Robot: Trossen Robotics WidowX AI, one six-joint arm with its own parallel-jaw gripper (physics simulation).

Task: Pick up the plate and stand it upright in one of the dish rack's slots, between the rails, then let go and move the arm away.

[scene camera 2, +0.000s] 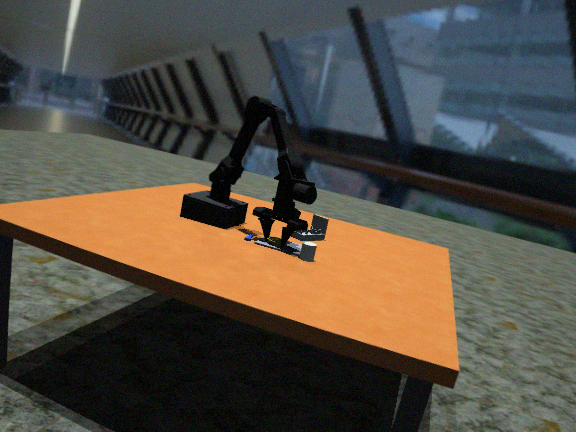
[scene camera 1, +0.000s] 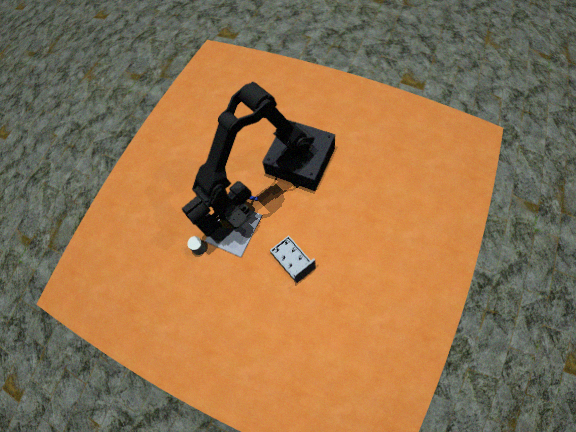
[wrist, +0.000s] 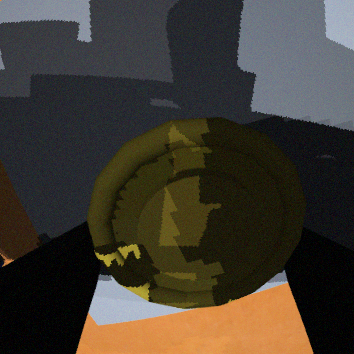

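The yellow plate (wrist: 197, 211) lies flat on a grey mat (scene camera 1: 237, 244) (scene camera 2: 291, 247) (wrist: 288, 70), in the arm's shadow. It shows as a thin yellow sliver in scene camera 2 (scene camera 2: 273, 241) and is hidden under the arm in scene camera 1. My gripper (scene camera 1: 222, 220) (scene camera 2: 275, 239) (wrist: 194, 235) is down at the mat, with its two black fingers against the plate's left and right rims, shut on the plate. The grey dish rack (scene camera 1: 305, 267) (scene camera 2: 320, 223) stands empty on the orange table, to the right of the mat in scene camera 1.
A white cup (scene camera 1: 195, 243) (scene camera 2: 309, 250) stands just beside the mat's corner, close to the gripper. A small blue item (scene camera 1: 254, 198) (scene camera 2: 249, 237) lies by the mat on the base side. The black arm base (scene camera 1: 301, 156) (scene camera 2: 213, 208) sits behind.
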